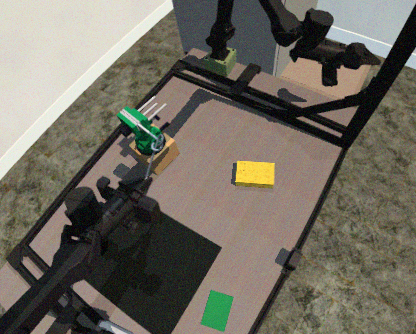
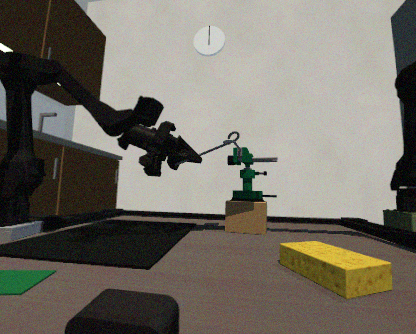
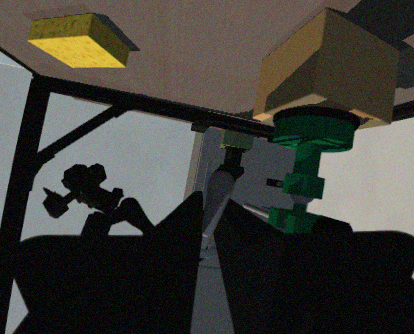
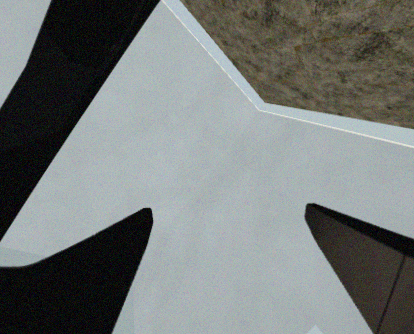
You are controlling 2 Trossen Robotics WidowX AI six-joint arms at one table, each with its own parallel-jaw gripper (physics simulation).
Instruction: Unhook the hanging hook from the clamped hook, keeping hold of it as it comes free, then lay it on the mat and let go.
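Frame: origin at the left arm's base, x right, y back, z down, level; millimetres.
Where they show: left gripper, fingertip midpoint: (image 1: 150, 177) (image 2: 201, 160) (image 3: 206, 199); right gripper, fingertip midpoint: (image 1: 372, 62) (image 3: 57, 179) (image 4: 228, 212); left arm's base, origin of the base link: (image 2: 7, 223); right arm's base, origin of the base link: (image 1: 220, 54) (image 2: 412, 211) (image 3: 234, 148).
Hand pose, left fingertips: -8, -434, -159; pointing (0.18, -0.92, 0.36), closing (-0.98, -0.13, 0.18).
Things, the pixels of their top centre, and the offset from my left fingertips, as dx, dy, dz. "*": a spot on its surface instead. Level surfaces: height alone.
- clamped hook, surface spot: (image 2: 238, 147) * -42, -103, -47
- green vise, middle of its top: (image 3: 284, 245) (image 1: 137, 108) (image 2: 252, 148) -97, -158, -57
- wooden block, middle of its top: (image 3: 313, 121) (image 2: 247, 200) (image 1: 151, 142) -102, -146, +100
- black mat, its level: dz +180
- yellow sponge, middle of its top: (image 2: 327, 251) (image 3: 78, 54) (image 1: 255, 172) +236, -164, +154
- green card, middle of its top: (image 1: 217, 310) +249, +246, +184
My left gripper (image 1: 148, 181) (image 2: 200, 158) is shut on the straight end of the hanging hook (image 1: 151, 162) (image 2: 214, 148) (image 3: 219, 195). The hook slants up from the fingertips, and its curled end is at the clamped hook (image 2: 238, 147). Whether the two touch or are linked is unclear. The clamped hook is held in the green vise (image 1: 131, 117) (image 2: 247, 173) (image 3: 301, 184), which stands on a wooden block (image 1: 169, 156) (image 2: 245, 218) (image 3: 355, 70). The black mat (image 1: 195, 260) (image 2: 100, 240) lies on the table. My right gripper (image 1: 375, 57) (image 4: 228, 212) is open and empty.
A yellow sponge (image 1: 255, 173) (image 2: 330, 262) (image 3: 85, 46) lies on the table. A green card (image 1: 217, 310) (image 2: 22, 281) lies beside the mat. A black frame (image 1: 295, 120) runs along the table edge. Metal bars (image 2: 265, 160) stick out from the vise.
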